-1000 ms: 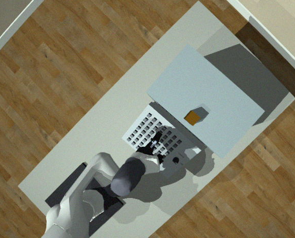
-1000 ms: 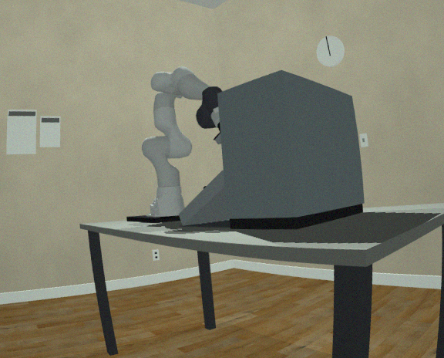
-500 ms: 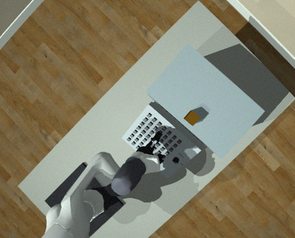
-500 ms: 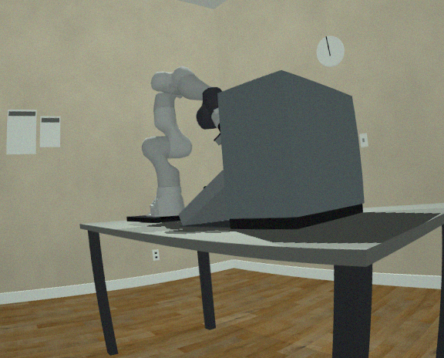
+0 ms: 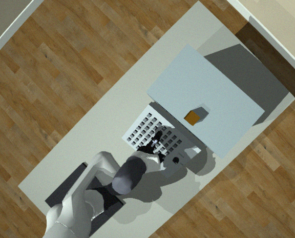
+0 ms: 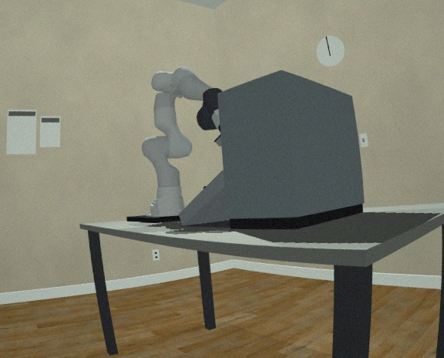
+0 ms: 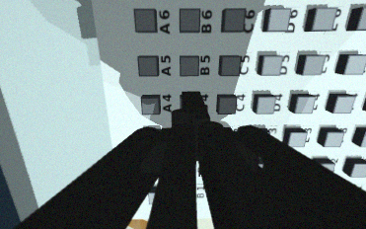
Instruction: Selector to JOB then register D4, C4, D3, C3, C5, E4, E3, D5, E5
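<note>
The key C5 lies 1 cm behind my hand, 3 cm to the right of it and 5 cm below it. Also, from my hand: D5 key (4 cm behind, 4 cm to the right, 6 cm below); then key D6 (4 cm behind, 7 cm to the right, 6 cm below); then key D4 (4 cm behind, 6 cm below).
</note>
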